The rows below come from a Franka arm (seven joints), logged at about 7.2 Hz.
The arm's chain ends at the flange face. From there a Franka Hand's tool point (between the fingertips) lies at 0.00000 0.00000 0.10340 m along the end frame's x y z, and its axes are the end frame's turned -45 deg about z.
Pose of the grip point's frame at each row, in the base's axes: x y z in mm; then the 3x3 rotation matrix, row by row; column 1 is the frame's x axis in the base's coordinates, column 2 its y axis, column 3 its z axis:
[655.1, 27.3, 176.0], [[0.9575, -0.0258, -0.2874], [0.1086, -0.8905, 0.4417], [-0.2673, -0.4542, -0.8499]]
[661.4, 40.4, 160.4], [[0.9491, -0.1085, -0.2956], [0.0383, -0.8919, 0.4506], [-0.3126, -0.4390, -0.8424]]
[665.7, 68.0, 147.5], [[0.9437, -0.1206, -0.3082], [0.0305, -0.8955, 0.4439], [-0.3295, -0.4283, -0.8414]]
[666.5, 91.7, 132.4], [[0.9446, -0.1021, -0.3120], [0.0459, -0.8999, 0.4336], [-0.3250, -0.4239, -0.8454]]
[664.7, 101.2, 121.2], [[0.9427, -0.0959, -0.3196], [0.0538, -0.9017, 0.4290], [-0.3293, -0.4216, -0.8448]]
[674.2, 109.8, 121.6], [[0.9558, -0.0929, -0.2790], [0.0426, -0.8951, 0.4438], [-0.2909, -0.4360, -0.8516]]
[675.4, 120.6, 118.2], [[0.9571, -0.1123, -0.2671], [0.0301, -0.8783, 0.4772], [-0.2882, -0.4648, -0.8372]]
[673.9, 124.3, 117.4], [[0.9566, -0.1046, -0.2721], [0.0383, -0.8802, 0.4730], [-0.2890, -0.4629, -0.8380]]
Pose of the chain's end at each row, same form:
[684.8, -18.4, 263.9], [[0.6588, -0.6953, -0.2874], [-0.5529, -0.7065, 0.4417], [-0.5102, -0.1322, -0.8499]]
[692.0, -6.2, 247.5], [[0.5944, -0.7478, -0.2956], [-0.6036, -0.6578, 0.4506], [-0.5315, -0.0894, -0.8424]]
[697.6, 22.1, 234.5], [[0.5820, -0.7526, -0.3082], [-0.6116, -0.6548, 0.4439], [-0.5358, -0.0699, -0.8414]]
[698.8, 46.9, 219.8], [[0.5957, -0.7401, -0.3120], [-0.6039, -0.6688, 0.4336], [-0.5296, -0.0699, -0.8454]]
[697.7, 56.8, 208.6], [[0.5988, -0.7344, -0.3196], [-0.5996, -0.6756, 0.4290], [-0.5310, -0.0653, -0.8448]]
[703.0, 63.9, 209.7], [[0.6102, -0.7415, -0.2790], [-0.6028, -0.6631, 0.4438], [-0.5140, -0.1026, -0.8516]]
[703.0, 71.3, 204.8], [[0.5974, -0.7562, -0.2671], [-0.5998, -0.6423, 0.4772], [-0.5325, -0.1249, -0.8372]]
[702.0, 75.4, 204.0], [[0.6025, -0.7504, -0.2721], [-0.5953, -0.6495, 0.4730], [-0.5317, -0.1230, -0.8380]]

